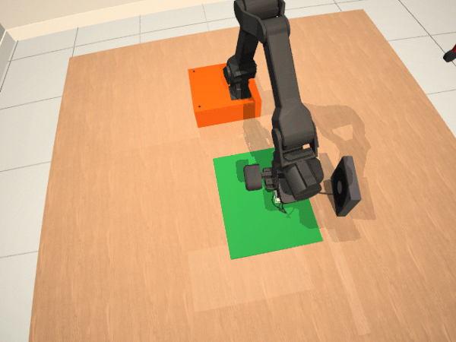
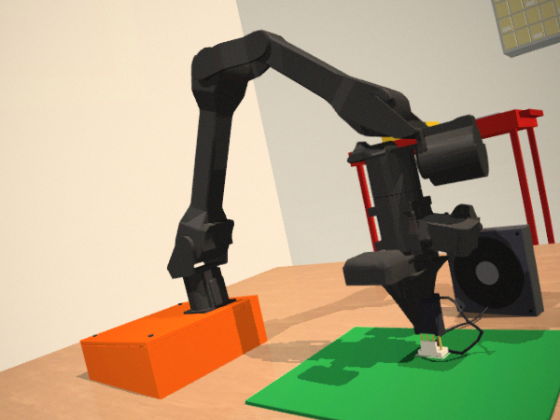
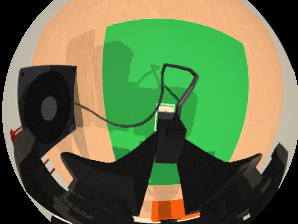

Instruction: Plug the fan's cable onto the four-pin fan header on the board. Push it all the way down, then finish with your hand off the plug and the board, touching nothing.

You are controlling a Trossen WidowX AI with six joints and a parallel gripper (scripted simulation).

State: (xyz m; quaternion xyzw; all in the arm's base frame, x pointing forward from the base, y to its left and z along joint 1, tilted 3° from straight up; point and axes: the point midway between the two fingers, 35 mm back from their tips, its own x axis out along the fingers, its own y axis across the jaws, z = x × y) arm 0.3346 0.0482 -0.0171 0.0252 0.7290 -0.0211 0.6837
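The plug lies 1 cm ahead of my gripper tip and 1 cm above it. Round my gripper tip: fan: 3 cm ahead, 15 cm to the left, 2 cm above; then green board: 4 cm to the right, 6 cm below; then white four-pin fan header: 1 cm ahead, 4 cm below.
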